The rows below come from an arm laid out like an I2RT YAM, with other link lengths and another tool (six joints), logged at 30 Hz.
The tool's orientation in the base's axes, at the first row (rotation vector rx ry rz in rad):
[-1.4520 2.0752 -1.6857]
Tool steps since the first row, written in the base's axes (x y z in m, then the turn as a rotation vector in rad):
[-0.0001 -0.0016 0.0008 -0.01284 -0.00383 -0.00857]
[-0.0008 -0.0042 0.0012 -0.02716 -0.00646 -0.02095]
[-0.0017 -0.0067 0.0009 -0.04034 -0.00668 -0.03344]
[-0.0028 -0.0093 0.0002 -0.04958 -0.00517 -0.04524]
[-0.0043 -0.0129 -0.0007 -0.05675 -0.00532 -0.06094]
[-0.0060 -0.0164 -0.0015 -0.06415 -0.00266 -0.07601]
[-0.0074 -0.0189 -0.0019 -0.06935 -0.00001 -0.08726]
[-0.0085 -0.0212 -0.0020 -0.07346 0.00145 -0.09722]
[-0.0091 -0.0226 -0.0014 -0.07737 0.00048 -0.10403]
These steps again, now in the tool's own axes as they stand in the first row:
[0.0015 -0.0005 0.0008 0.00570 0.01476 -0.00166]
[0.0039 -0.0002 0.0020 0.00960 0.03337 -0.00358]
[0.0061 0.0007 0.0034 0.01113 0.05123 -0.00649]
[0.0082 0.0021 0.0048 0.00964 0.06607 -0.00854]
[0.0111 0.0040 0.0068 0.00640 0.08293 -0.00669]
[0.0141 0.0059 0.0086 0.00159 0.09922 -0.00721]
[0.0164 0.0072 0.0097 -0.00264 0.11115 -0.00787]
[0.0186 0.0081 0.0107 -0.00603 0.12148 -0.00754]
[0.0202 0.0080 0.0111 -0.00636 0.12932 -0.00658]

